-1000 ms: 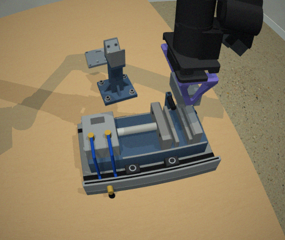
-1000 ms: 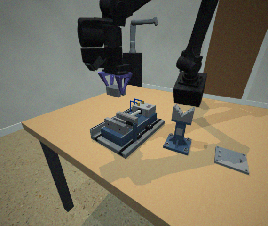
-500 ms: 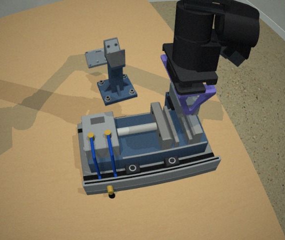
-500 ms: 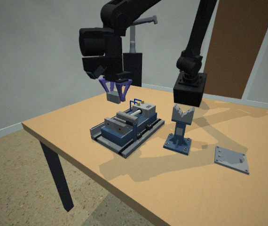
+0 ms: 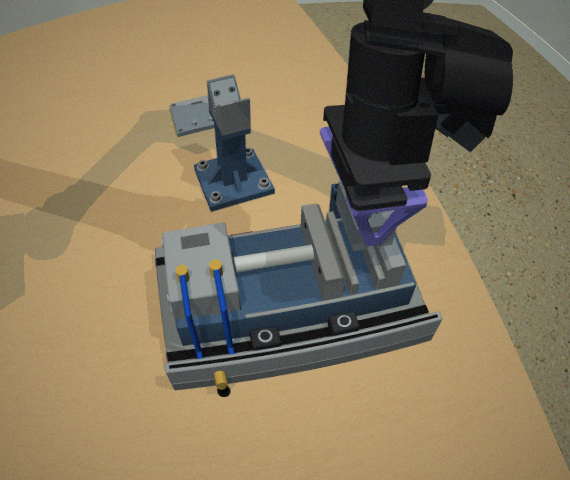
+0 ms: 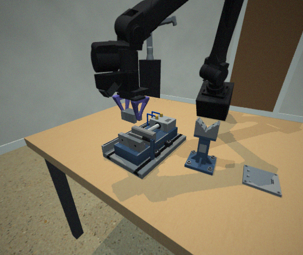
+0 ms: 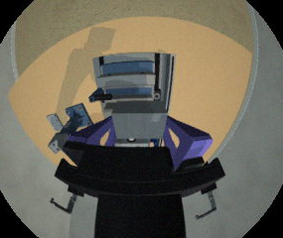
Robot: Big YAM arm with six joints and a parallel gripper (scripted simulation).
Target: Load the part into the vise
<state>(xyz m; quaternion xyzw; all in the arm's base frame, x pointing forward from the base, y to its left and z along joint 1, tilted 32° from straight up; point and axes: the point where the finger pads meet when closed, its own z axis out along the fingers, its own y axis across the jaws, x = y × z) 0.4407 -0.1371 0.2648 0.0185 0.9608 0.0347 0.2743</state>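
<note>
My gripper is now 8 cm above the moving jaw, 3 cm past it and 2 cm to the right of it. From my hand the other things lie so: grey part (1 cm below); then fixed jaw (8 cm below, 4 cm ahead, 2 cm to the left); then black work stop (7 cm to the left, 7 cm below, 1 cm ahead).
</note>
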